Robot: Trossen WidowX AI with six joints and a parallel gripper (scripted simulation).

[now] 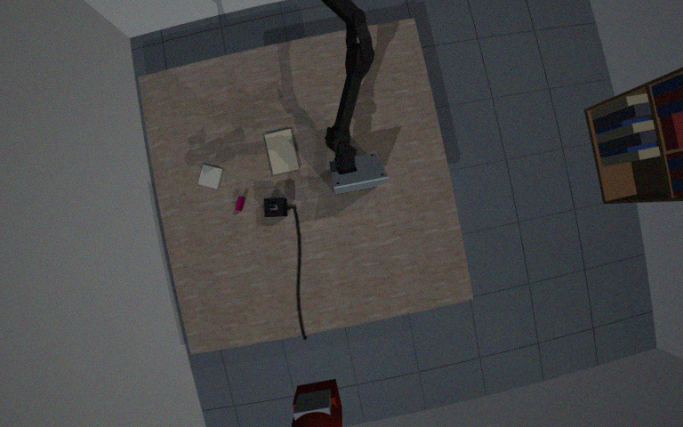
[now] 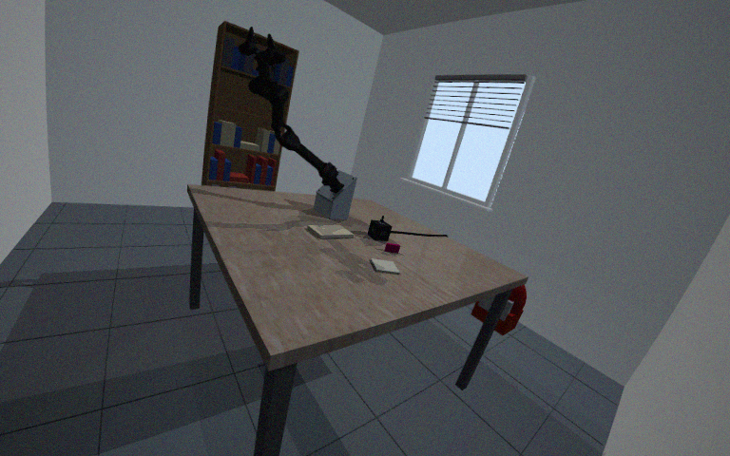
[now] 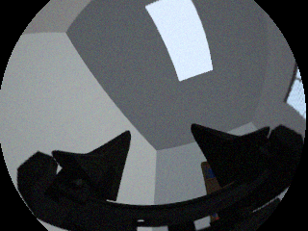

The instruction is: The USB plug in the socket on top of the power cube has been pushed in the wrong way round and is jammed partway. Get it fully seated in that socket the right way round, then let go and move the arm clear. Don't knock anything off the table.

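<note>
Right now my gripper tip is 33 cm short of the pale USB plug, 58 cm to the right of it and 65 cm above it. The rest, counted from my gripper tip: magenta block (49 cm ahead, 53 cm to the left, 72 cm below); pale book (27 cm ahead, 34 cm to the left, 73 cm below).
</note>
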